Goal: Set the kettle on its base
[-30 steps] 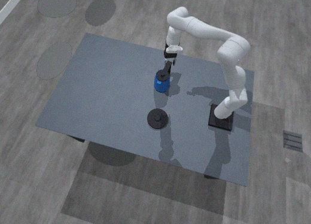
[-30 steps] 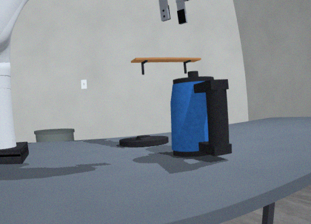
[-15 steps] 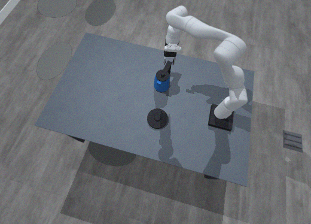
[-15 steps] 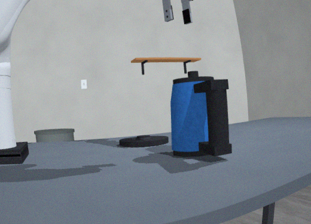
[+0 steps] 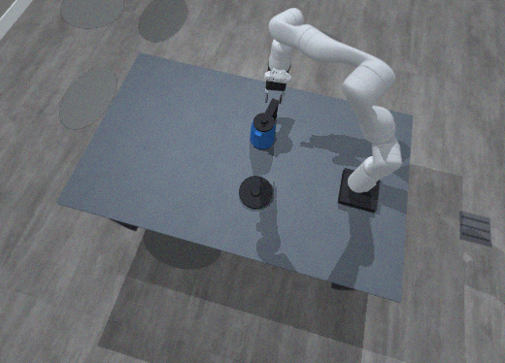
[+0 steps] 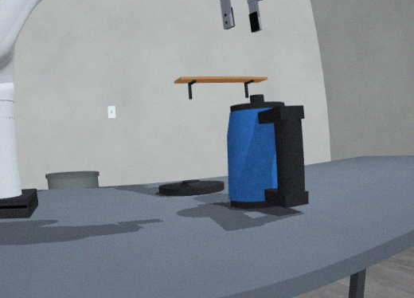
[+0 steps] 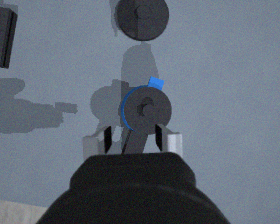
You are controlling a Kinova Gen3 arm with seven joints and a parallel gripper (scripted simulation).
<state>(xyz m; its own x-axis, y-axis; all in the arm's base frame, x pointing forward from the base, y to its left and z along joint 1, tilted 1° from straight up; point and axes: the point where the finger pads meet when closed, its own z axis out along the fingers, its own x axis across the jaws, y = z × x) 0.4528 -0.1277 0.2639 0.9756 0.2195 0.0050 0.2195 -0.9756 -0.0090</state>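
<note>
Now: hand 22 cm above the blue kettle, 2 cm short of it and 1 cm to the left of it. The rest, counted from my hand: round black base (30 cm to the left, 29 cm below, 2 cm behind).
</note>
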